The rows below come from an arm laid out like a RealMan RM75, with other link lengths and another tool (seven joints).
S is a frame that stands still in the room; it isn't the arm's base.
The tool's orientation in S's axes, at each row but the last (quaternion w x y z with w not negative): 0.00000 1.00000 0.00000 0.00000; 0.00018 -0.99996 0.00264 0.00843; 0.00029 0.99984 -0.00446 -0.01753; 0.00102 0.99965 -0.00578 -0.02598; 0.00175 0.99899 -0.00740 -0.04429; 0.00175 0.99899 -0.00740 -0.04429; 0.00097 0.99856 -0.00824 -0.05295; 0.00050 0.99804 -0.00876 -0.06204; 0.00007 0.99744 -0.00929 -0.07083; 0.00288 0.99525 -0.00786 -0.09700; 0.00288 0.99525 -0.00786 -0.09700; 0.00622 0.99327 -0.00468 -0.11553; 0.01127 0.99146 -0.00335 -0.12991
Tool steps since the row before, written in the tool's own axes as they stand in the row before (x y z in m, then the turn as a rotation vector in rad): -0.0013 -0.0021 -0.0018 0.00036 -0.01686 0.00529; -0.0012 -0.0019 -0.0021 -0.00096 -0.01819 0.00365; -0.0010 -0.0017 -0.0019 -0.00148 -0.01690 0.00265; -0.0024 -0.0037 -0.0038 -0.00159 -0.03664 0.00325; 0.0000 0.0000 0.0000 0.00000 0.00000 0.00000; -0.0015 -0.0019 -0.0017 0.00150 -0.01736 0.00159; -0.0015 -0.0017 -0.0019 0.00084 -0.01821 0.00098; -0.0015 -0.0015 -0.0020 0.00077 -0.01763 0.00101; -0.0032 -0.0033 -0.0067 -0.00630 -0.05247 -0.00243; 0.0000 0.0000 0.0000 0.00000 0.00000 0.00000; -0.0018 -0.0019 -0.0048 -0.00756 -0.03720 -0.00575; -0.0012 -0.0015 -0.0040 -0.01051 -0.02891 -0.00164; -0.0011 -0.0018 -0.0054 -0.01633 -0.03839 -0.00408
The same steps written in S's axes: -0.0013 0.0021 0.0018 0.00036 0.01686 -0.00529; -0.0012 0.0019 0.0021 -0.00093 0.01820 -0.00363; -0.0009 0.0017 0.0019 -0.00142 0.01691 -0.00261; -0.0022 0.0037 0.0039 -0.00134 0.03665 -0.00325; 0.0000 0.0000 0.0000 0.00000 0.00000 0.00000; -0.0013 0.0019 0.0018 0.00161 0.01733 -0.00179; -0.0013 0.0017 0.0020 0.00103 0.01819 -0.00111; -0.0012 0.0015 0.0022 0.00095 0.01761 -0.00113; -0.0022 0.0034 0.0071 -0.00492 0.05257 0.00322; 0.0000 0.0000 0.0000 0.00000 0.00000 0.00000; -0.0008 0.0019 0.0050 -0.00575 0.03734 0.00683; -0.0002 0.0016 0.0041 -0.00963 0.02904 0.00362; 0.0003 0.0019 0.0055 -0.01458 0.03862 0.00726
